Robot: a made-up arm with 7 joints. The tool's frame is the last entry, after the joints.
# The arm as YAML. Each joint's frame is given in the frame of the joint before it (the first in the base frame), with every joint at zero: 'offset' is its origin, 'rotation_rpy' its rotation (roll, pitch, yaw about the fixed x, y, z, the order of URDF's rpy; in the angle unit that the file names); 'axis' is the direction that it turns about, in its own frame. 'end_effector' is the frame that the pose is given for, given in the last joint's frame.
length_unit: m
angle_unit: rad
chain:
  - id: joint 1
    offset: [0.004, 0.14, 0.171]
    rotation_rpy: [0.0, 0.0, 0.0]
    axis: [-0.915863, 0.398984, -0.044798]
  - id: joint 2
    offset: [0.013, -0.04, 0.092]
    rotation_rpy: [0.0, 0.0, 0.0]
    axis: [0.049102, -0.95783, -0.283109]
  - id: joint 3
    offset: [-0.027, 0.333, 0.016]
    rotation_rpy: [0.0, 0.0, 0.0]
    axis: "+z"
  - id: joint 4
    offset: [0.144, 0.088, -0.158]
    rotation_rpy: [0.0, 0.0, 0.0]
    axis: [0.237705, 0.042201, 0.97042]
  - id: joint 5
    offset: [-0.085, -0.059, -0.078]
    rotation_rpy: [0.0, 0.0, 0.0]
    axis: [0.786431, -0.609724, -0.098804]
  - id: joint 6
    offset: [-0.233, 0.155, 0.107]
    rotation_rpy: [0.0, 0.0, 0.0]
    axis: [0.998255, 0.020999, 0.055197]
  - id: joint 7
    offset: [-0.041, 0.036, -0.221]
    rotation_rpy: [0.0, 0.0, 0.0]
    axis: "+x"
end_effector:
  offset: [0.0, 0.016, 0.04]
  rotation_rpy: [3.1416, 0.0, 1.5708]
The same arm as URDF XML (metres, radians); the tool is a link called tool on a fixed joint. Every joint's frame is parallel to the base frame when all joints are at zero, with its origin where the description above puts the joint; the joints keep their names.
<robot name="arm">
  <link name="base"/>
  <link name="link1"/>
  <link name="link2"/>
  <link name="link3"/>
  <link name="link4"/>
  <link name="link5"/>
  <link name="link6"/>
  <link name="link7"/>
  <link name="tool"/>
  <joint name="joint 1" type="continuous">
    <parent link="base"/>
    <child link="link1"/>
    <origin xyz="0.004 0.14 0.171" rpy="0 0 0"/>
    <axis xyz="-0.915863 0.398984 -0.044798"/>
  </joint>
  <joint name="joint 2" type="continuous">
    <parent link="link1"/>
    <child link="link2"/>
    <origin xyz="0.013 -0.04 0.092" rpy="0 0 0"/>
    <axis xyz="0.049102 -0.95783 -0.283109"/>
  </joint>
  <joint name="joint 3" type="continuous">
    <parent link="link2"/>
    <child link="link3"/>
    <origin xyz="-0.027 0.333 0.016" rpy="0 0 0"/>
    <axis xyz="0 0 1"/>
  </joint>
  <joint name="joint 4" type="continuous">
    <parent link="link3"/>
    <child link="link4"/>
    <origin xyz="0.144 0.088 -0.158" rpy="0 0 0"/>
    <axis xyz="0.237705 0.042201 0.97042"/>
  </joint>
  <joint name="joint 5" type="continuous">
    <parent link="link4"/>
    <child link="link5"/>
    <origin xyz="-0.085 -0.059 -0.078" rpy="0 0 0"/>
    <axis xyz="0.786431 -0.609724 -0.098804"/>
  </joint>
  <joint name="joint 6" type="continuous">
    <parent link="link5"/>
    <child link="link6"/>
    <origin xyz="-0.233 0.155 0.107" rpy="0 0 0"/>
    <axis xyz="0.998255 0.020999 0.055197"/>
  </joint>
  <joint name="joint 7" type="continuous">
    <parent link="link6"/>
    <child link="link7"/>
    <origin xyz="-0.041 0.036 -0.221" rpy="0 0 0"/>
    <axis xyz="1 0 0"/>
  </joint>
  <joint name="tool_joint" type="fixed">
    <parent link="link7"/>
    <child link="tool"/>
    <origin xyz="0 0.016 0.04" rpy="-3.1416 0 1.5708"/>
  </joint>
</robot>

